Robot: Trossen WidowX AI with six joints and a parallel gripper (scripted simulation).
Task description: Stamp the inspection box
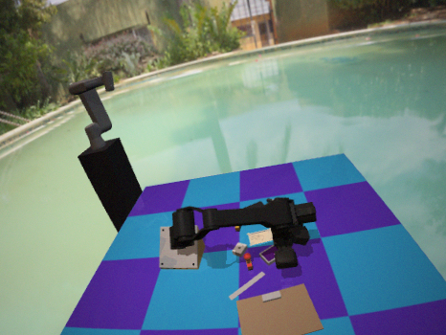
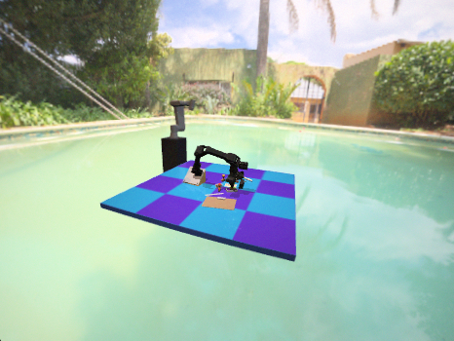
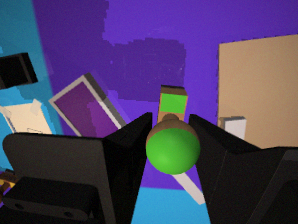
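My gripper tip is now 90 mm to the right of the ink pad, 70 mm above it and 40 mm past it. The rest, counted from my gripper tip: red-knobbed stamp (130 mm behind, 60 mm below, 50 mm to the left); then green-knobbed stamp (right at my gripper tip); then grey strip (140 mm behind, 70 mm below, 30 mm to the right).
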